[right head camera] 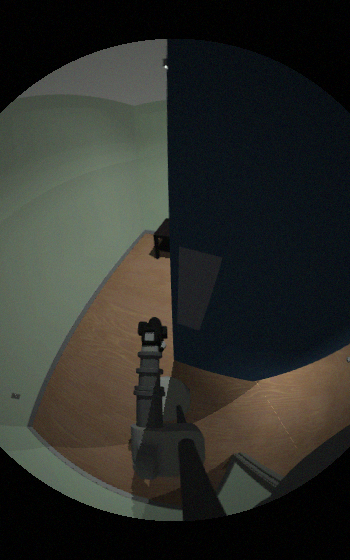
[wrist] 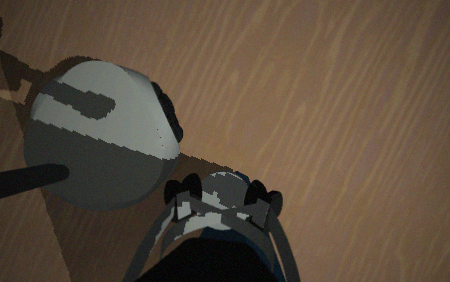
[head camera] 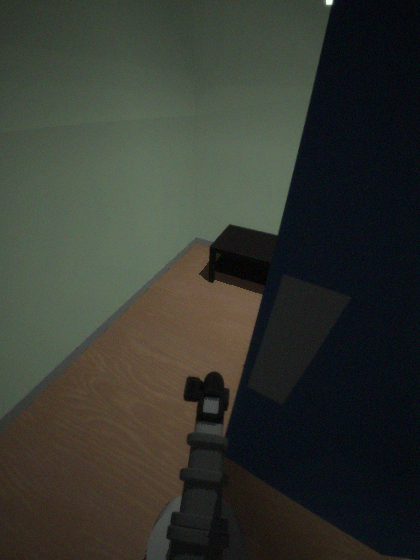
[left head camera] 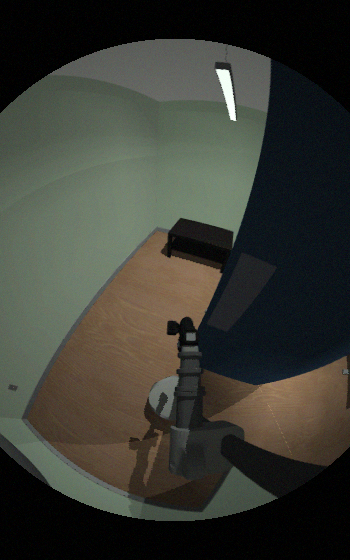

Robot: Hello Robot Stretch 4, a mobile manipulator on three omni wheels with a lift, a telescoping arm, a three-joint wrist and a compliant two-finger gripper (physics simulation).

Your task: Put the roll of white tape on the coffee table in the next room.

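Seen in the pictures: gripper, fingertip midpoint: [right head camera: 160, 345] [wrist: 223, 192]; robot's base, link origin: [right head camera: 166, 397] [left head camera: 172, 396].
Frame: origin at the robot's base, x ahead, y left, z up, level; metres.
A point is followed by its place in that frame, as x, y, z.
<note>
The roll of white tape [wrist: 225, 187] @(0.359, 0.007, 0.653) is a pale round disc in the wrist view, partly in shadow, held between the dark fingertip pads. My gripper [wrist: 223, 192] @(0.358, -0.002, 0.634) is shut on it and points down, above the wood floor. In the head views the wrist hides the fingers and most or all of the roll. The coffee table [head camera: 250, 243] @(2.033, -0.234, 0.422) [left head camera: 200, 233] @(1.948, -0.302, 0.422) [right head camera: 162, 231] @(1.970, 0.031, 0.423) is low and dark, some way ahead near the far corner. Its right part is hidden behind a dark blue surface in the head and right head views.
A tall dark blue surface [head camera: 360, 200] @(0.357, -0.150, 1.448) [left head camera: 305, 200] @(0.345, -0.178, 1.496) [right head camera: 260, 175] @(0.327, -0.220, 1.503) with a lighter patch stands close on the right. A green wall [head camera: 100, 200] @(1.463, 0.879, 0.992) runs along the left. Wood floor [head camera: 165, 325] @(1.263, 0.476, -0.028) lies between them. My round base [wrist: 95, 135] @(0.006, 0.007, 0.187) is at the left of the wrist view.
</note>
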